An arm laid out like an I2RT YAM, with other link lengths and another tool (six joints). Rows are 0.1 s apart.
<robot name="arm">
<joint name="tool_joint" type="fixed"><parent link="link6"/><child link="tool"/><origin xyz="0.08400 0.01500 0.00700" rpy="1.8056 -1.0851 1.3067"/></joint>
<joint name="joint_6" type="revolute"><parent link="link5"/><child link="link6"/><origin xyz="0.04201 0.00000 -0.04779" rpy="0.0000 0.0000 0.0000"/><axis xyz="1 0 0"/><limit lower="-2.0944" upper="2.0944"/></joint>
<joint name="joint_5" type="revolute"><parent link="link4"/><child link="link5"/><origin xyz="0.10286 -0.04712 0.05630" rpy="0.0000 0.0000 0.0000"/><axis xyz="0 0 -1"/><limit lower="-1.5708" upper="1.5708"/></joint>
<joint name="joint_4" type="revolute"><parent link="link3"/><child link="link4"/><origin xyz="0.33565 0.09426 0.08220" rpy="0.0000 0.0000 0.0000"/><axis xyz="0 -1 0"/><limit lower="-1.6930" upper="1.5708"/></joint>
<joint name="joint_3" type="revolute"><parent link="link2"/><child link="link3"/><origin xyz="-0.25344 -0.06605 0.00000" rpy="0.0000 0.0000 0.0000"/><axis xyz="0 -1 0"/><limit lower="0.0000" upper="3.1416"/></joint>
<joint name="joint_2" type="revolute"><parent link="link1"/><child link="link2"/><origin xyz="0.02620 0.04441 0.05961" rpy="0.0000 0.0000 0.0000"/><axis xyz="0 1 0"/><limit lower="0.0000" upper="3.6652"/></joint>
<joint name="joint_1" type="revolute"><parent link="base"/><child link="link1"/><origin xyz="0.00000 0.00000 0.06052" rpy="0.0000 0.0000 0.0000"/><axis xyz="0 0 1"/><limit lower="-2.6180" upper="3.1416"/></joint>
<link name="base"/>
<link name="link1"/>
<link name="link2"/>
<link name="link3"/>
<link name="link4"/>
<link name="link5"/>
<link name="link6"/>
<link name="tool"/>
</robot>
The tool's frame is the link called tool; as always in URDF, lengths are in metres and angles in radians.
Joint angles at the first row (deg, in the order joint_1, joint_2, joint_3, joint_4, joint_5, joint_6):
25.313 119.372 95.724 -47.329 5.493 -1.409
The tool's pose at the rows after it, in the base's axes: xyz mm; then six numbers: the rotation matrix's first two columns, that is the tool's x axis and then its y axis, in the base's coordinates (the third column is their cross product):
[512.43 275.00 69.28 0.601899 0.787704 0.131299 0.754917 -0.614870 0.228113]
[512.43 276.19 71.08 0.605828 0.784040 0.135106 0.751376 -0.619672 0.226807]
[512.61 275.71 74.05 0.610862 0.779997 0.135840 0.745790 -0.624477 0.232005]
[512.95 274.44 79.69 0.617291 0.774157 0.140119 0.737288 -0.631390 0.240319]
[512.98 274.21 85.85 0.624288 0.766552 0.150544 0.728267 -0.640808 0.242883]
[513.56 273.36 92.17 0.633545 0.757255 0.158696 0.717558 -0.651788 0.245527]
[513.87 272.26 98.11 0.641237 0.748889 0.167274 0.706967 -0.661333 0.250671]
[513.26 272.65 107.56 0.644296 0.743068 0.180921 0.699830 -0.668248 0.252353]
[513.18 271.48 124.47 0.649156 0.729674 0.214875 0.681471 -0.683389 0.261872]
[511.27 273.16 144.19 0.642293 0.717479 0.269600 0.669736 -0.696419 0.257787]
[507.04 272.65 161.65 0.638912 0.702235 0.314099 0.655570 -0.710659 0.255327]
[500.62 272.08 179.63 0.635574 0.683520 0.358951 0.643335 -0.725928 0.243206]
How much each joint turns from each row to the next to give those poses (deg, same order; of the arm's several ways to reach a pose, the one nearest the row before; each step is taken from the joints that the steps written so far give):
0.021 0.142 0.164 -0.012 -0.356 0.332
0.107 -0.065 0.174 -0.114 -0.020 0.439
0.039 -0.261 0.103 -0.220 0.391 0.346
-0.012 -0.621 -0.009 -0.213 0.505 0.416
0.011 -0.717 -0.096 -0.067 0.116 0.630
-0.043 -0.556 0.181 -0.312 0.221 0.713
-0.032 -0.682 -0.076 -0.087 0.327 0.603
0.063 -0.951 0.098 -0.324 -0.019 0.487
-0.055 -2.165 -0.634 0.462 0.162 0.818
0.005 -2.880 -1.365 1.377 -1.079 0.710
0.012 -3.030 -1.737 1.113 -0.611 0.891
0.016 -3.249 -1.815 0.830 -1.018 1.144

